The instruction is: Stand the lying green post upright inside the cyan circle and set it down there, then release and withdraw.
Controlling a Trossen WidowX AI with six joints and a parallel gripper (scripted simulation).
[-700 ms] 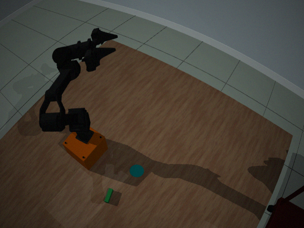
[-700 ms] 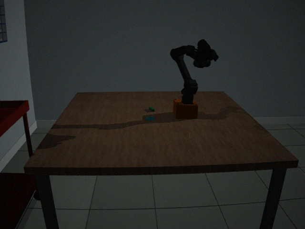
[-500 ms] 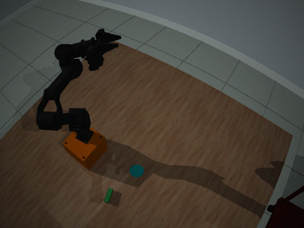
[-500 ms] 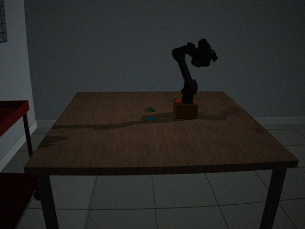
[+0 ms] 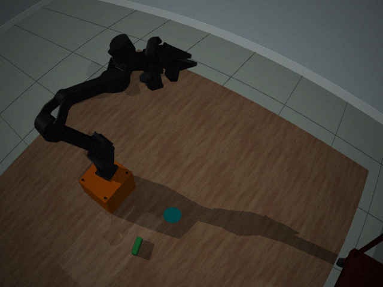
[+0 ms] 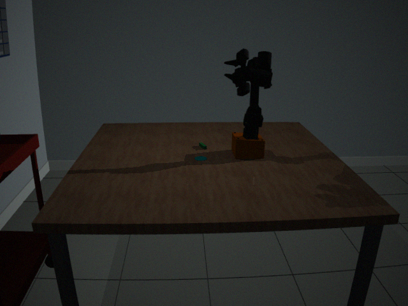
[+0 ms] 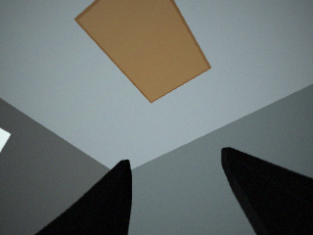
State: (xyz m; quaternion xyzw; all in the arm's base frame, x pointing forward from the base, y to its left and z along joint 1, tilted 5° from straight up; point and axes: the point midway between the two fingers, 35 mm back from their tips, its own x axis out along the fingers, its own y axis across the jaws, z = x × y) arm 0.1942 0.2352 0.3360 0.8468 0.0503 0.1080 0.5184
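Now: gripper tip 40 cm to the left of the green post and 45 cm above it. Also, from my gripper tip: cyan circle: 5 cm ahead, 23 cm to the right, 46 cm below.
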